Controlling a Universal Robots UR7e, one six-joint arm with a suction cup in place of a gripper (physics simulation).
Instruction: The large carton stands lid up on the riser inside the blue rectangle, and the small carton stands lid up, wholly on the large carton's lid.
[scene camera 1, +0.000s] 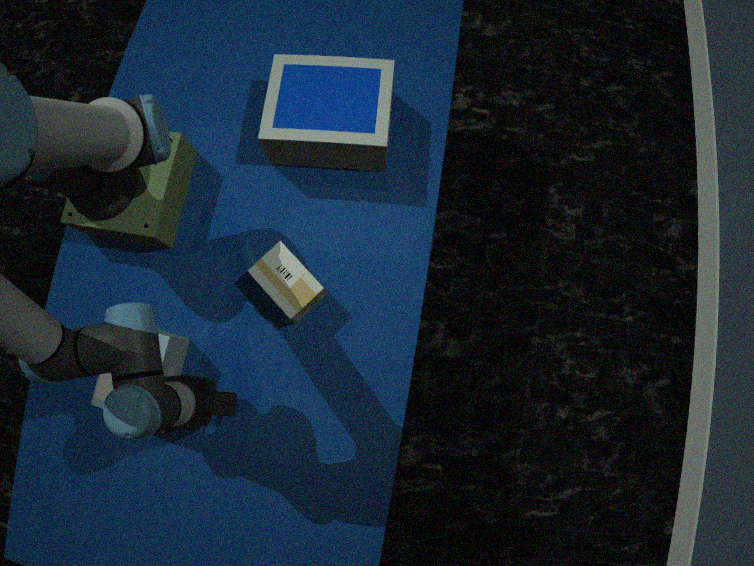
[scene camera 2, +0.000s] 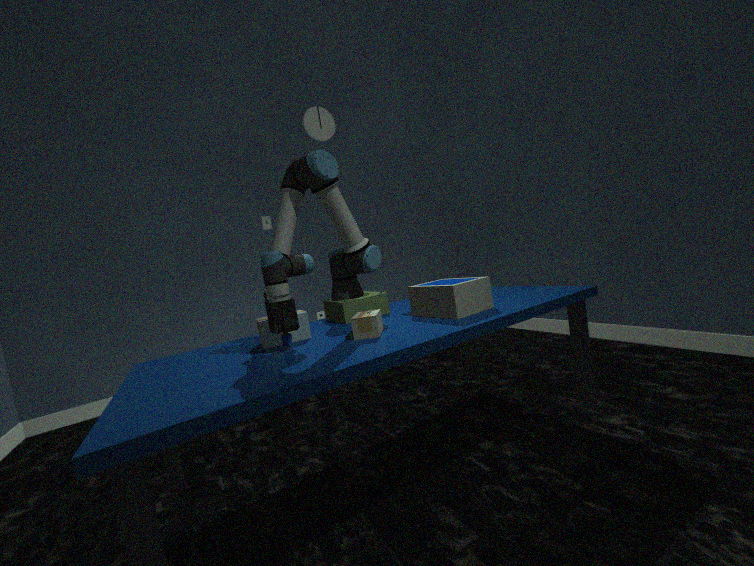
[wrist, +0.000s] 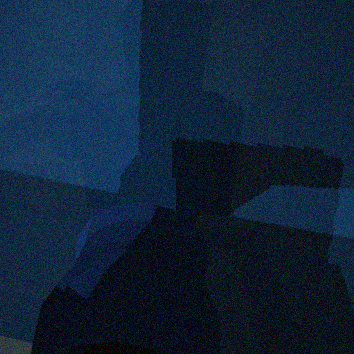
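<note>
The large carton (scene camera 1: 175, 354) (scene camera 2: 303, 325) (wrist: 12, 346), pale grey and white, stands on the table, partly hidden by the wrist. Its lid side cannot be made out. My suction gripper (scene camera 1: 210, 425) (scene camera 2: 286, 341) (wrist: 117, 235) points down, low beside the carton's near side, close above or at the table. No carton hangs from its cup; the contact point is hidden. The small carton (scene camera 1: 286, 283) (scene camera 2: 366, 325) lies on the table with a white and tan barcode face up. The riser (scene camera 1: 328, 59) (scene camera 2: 432, 302) is a pale box with the blue rectangle (scene camera 1: 325, 97) (scene camera 2: 450, 282) on top.
The arm's green base block (scene camera 1: 164, 210) (scene camera 2: 372, 305) stands at the table's back edge. The small carton lies between the large carton and the riser. The blue table (scene camera 1: 341, 377) (scene camera 2: 182, 389) is crossed by arm shadows.
</note>
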